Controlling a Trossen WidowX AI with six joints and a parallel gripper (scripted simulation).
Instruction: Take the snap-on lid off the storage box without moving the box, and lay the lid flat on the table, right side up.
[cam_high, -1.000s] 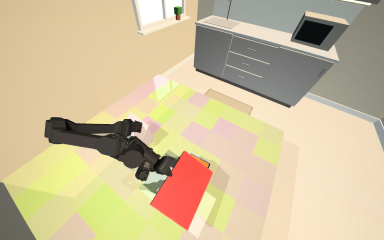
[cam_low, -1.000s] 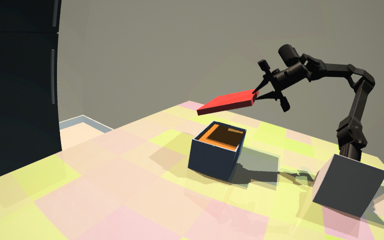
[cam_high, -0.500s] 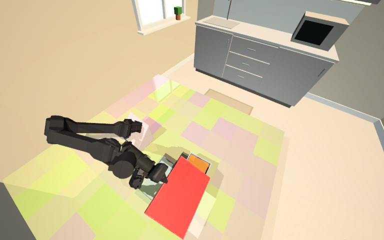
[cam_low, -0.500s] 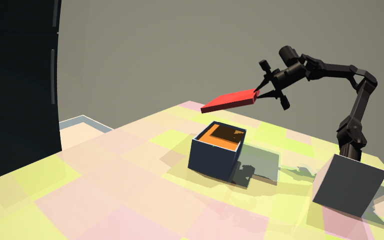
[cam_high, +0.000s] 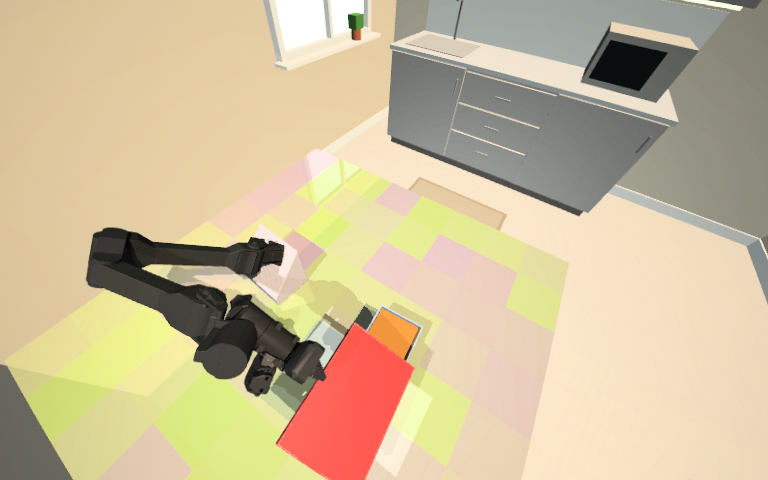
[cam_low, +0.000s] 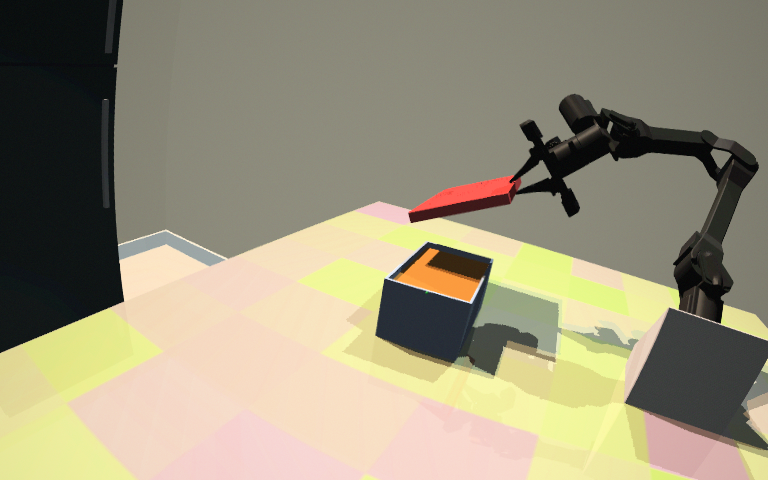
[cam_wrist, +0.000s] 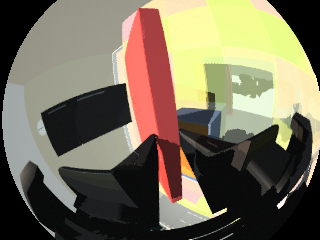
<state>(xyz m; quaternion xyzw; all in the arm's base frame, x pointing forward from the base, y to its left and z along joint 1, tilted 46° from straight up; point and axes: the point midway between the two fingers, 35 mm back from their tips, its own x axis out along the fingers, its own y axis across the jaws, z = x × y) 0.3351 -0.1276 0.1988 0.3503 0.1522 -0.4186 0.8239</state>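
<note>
My gripper tip is now 70 mm short of the red lid and 30 mm above it. Round my gripper tip: storage box (80 mm ahead, 140 mm to the left, 180 mm below).
</note>
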